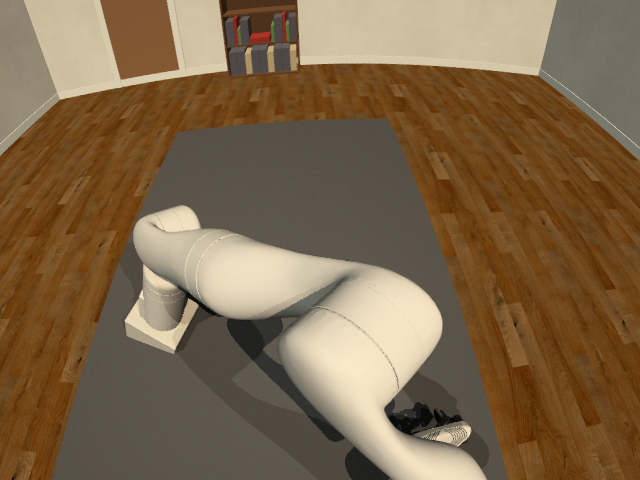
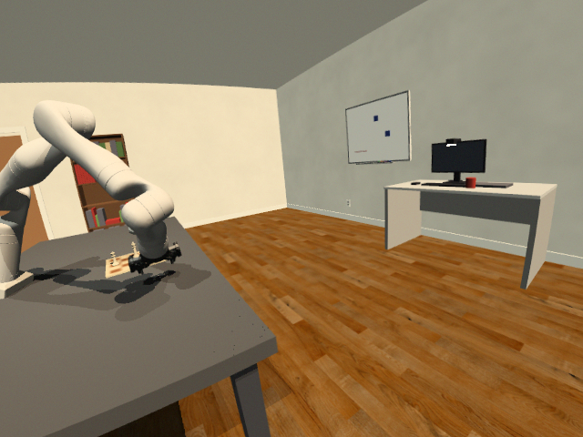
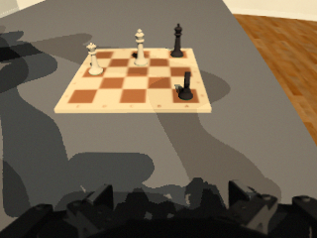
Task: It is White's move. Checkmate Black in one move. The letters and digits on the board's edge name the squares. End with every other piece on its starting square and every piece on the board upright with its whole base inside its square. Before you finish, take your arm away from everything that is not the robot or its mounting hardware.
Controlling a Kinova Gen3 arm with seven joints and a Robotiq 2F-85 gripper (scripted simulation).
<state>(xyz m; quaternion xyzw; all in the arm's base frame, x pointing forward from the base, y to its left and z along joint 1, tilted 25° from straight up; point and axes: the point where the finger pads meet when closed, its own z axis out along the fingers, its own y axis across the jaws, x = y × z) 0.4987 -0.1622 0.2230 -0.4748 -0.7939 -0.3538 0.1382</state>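
The small white piece is 190 mm behind my hand, 220 mm to the left of it and 10 mm below it. Also, from my hand: black king (60 mm behind, 330 mm to the left, 10 mm below); chessboard (120 mm behind, 240 mm to the left, 40 mm below); tall white piece (120 mm behind, 280 mm to the left, 10 mm below).
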